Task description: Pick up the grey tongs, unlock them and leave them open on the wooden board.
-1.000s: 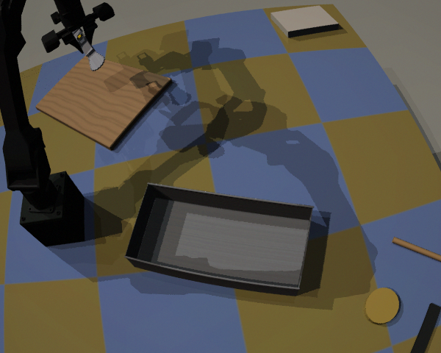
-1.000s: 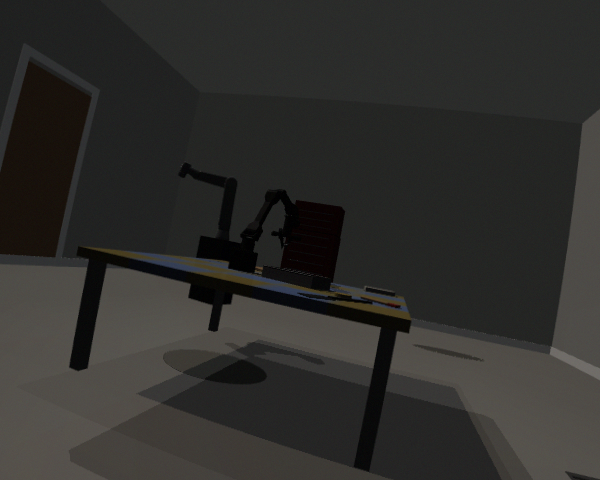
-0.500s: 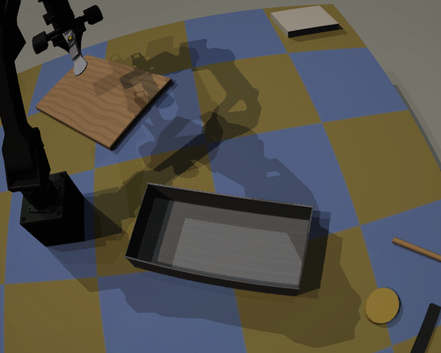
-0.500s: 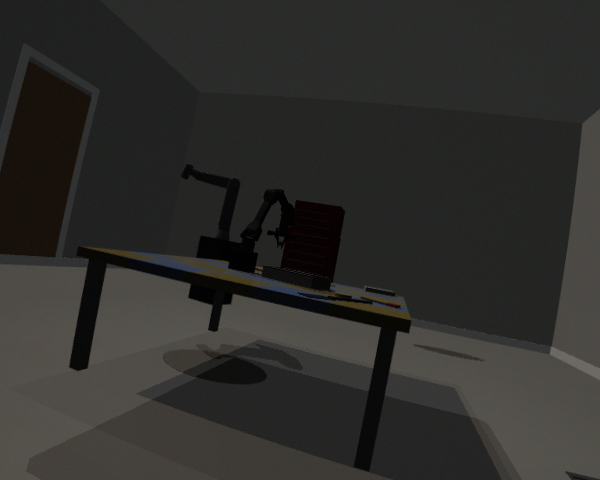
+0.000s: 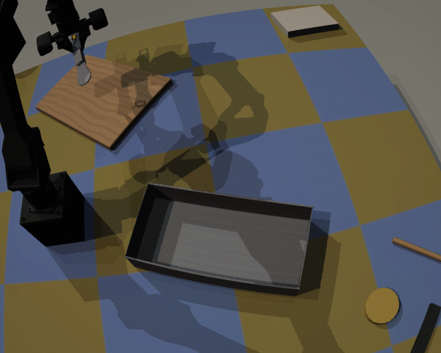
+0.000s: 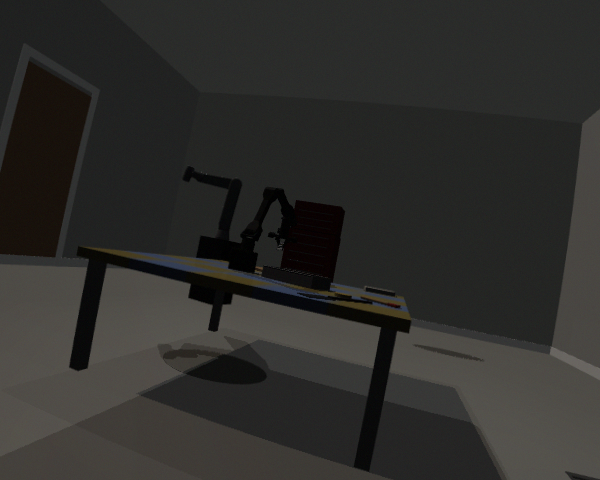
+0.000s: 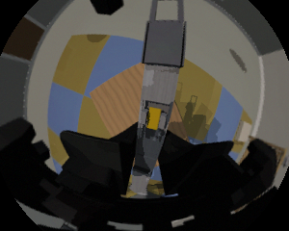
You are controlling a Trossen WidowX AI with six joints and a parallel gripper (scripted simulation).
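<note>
The wooden board is 140 mm below my gripper tip, 30 mm to the right of it and 20 mm ahead of it. From my gripper tip the other things lie so: black bar: 770 mm to the right, 690 mm ahead, 140 mm below; then white flat block: 610 mm ahead, 240 mm to the left, 130 mm below; then roasting tin: 450 mm to the right, 370 mm ahead, 120 mm below.
</note>
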